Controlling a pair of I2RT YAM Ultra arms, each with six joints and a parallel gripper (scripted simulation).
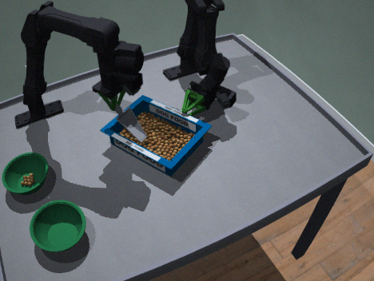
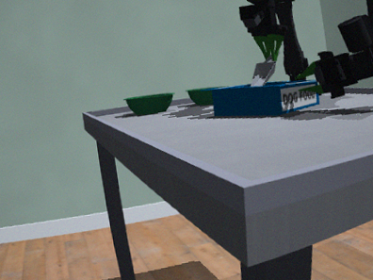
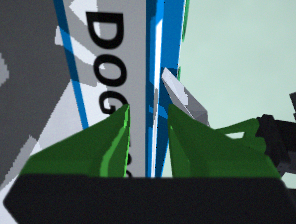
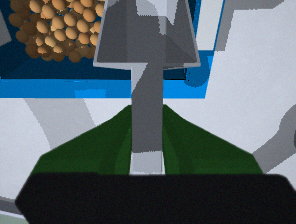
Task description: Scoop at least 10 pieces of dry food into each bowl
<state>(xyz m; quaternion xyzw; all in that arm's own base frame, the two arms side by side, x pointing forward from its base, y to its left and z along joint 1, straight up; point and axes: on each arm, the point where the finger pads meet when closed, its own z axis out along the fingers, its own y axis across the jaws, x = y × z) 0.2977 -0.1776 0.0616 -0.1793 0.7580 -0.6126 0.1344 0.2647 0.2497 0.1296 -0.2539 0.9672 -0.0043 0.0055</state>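
My right hand is 10 cm to the right of the box, 8 cm above it and 7 cm short of it. From my right hand the other things lie so: grey scoop 3 cm below, 3 cm ahead, 2 cm to the left.
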